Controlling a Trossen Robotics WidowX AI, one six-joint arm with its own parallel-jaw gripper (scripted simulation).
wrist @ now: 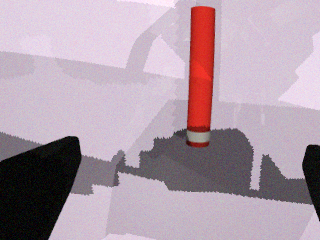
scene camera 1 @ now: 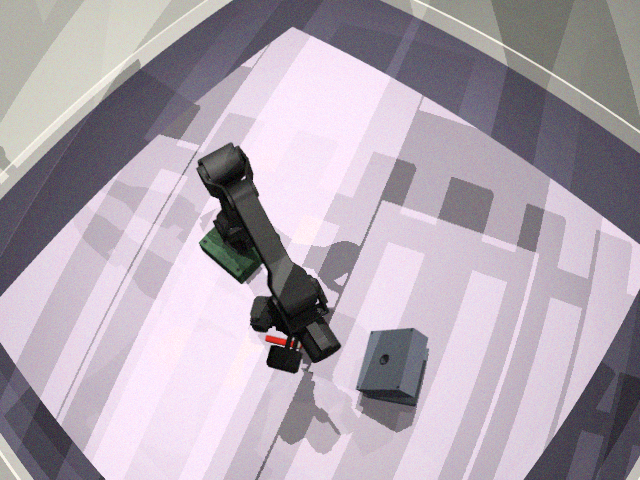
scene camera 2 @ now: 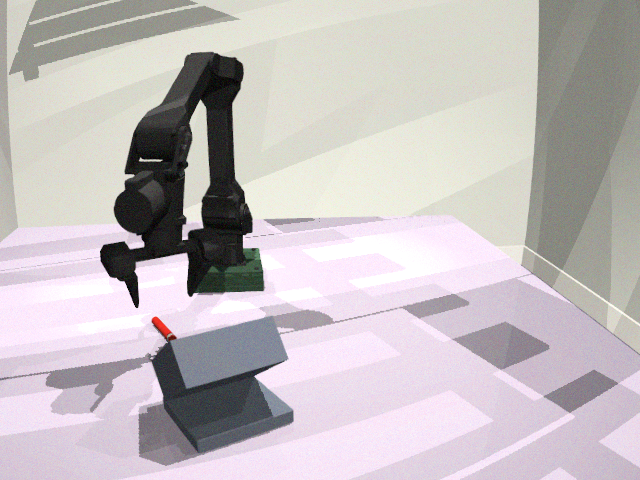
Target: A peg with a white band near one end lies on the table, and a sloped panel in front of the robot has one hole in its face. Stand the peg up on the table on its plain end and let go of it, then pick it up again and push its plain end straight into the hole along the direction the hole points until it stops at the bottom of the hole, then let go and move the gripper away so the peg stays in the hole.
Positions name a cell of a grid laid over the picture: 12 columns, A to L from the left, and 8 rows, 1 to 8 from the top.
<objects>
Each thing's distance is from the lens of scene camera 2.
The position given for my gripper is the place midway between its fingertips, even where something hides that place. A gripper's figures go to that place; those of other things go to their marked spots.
my gripper (scene camera 2: D6): 0.85 m
grey sloped panel (scene camera 2: D7): 0.59 m
</objects>
